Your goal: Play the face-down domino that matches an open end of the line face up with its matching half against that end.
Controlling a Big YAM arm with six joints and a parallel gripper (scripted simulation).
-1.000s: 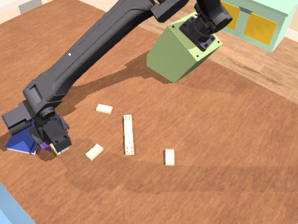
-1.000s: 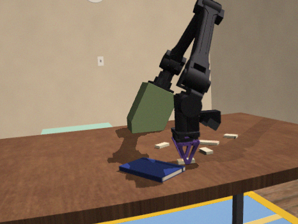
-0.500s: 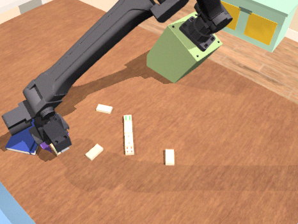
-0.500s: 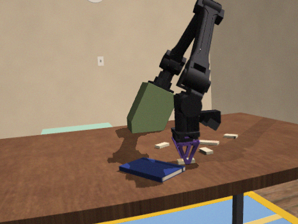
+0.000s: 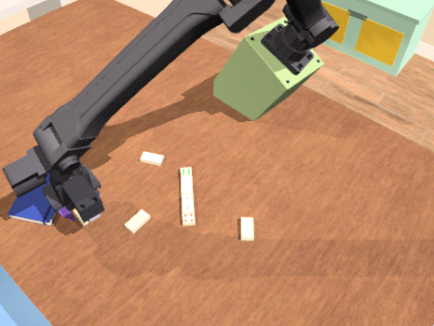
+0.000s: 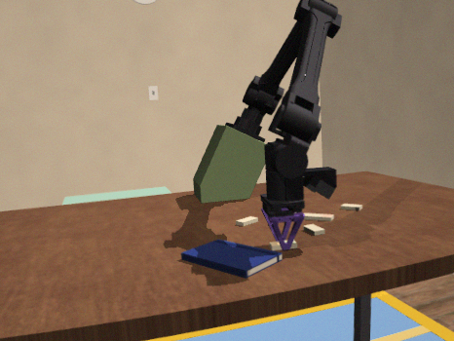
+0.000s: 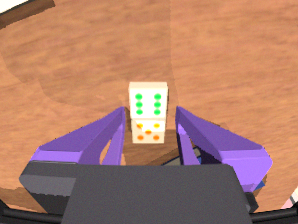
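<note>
My hand is 10 mm short of the book and 120 mm to the left of it.
</note>
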